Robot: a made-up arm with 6 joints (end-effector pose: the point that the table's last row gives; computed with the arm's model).
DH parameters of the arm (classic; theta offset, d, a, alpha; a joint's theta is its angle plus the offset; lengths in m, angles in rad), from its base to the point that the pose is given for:
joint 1: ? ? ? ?
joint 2: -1.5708 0 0.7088 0
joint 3: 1.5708 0.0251 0 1.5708
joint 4: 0 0.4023 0 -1.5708
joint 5: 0 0 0 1.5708
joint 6: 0 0.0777 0 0
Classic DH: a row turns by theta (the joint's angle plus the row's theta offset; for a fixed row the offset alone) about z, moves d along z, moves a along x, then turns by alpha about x.
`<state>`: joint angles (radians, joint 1 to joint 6).
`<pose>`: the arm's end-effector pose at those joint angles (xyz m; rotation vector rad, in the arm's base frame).
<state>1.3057 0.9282 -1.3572 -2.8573 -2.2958 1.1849</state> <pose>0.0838 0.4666 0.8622 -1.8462 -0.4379 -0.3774</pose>
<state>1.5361 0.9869 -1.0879 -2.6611 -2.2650 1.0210</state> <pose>-0.0316 0.6100 0.8421 -1.9008 -1.0607 -0.1112</pose>
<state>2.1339 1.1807 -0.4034 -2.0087 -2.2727 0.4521</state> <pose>-0.5580 0.7363 0.5981 -0.8358 -2.5107 1.0596</pose>
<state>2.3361 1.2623 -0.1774 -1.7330 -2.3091 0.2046</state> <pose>-0.7443 0.6567 0.4657 -0.1213 -2.5396 1.6131</pose>
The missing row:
joint 1: 0 0.0952 0 -1.5708
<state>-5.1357 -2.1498 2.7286 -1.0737 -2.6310 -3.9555</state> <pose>-0.2281 -0.3639 -0.0027 2.4772 0.9695 -1.2961</pose>
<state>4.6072 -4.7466 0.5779 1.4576 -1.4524 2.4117</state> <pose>-0.1631 -1.0537 -0.0860 -0.1793 -1.5317 0.2721</pose>
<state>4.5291 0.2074 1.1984 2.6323 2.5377 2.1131</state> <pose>-0.0404 -0.4739 0.8824 -1.0960 -1.1010 -2.1488</pose>
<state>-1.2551 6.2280 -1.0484 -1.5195 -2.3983 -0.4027</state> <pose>-0.0344 0.3553 0.9559 1.6329 1.1590 0.6683</pose>
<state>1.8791 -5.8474 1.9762 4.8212 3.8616 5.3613</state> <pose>-0.2341 0.4844 0.4851 -0.1783 -1.0896 1.9618</pose>
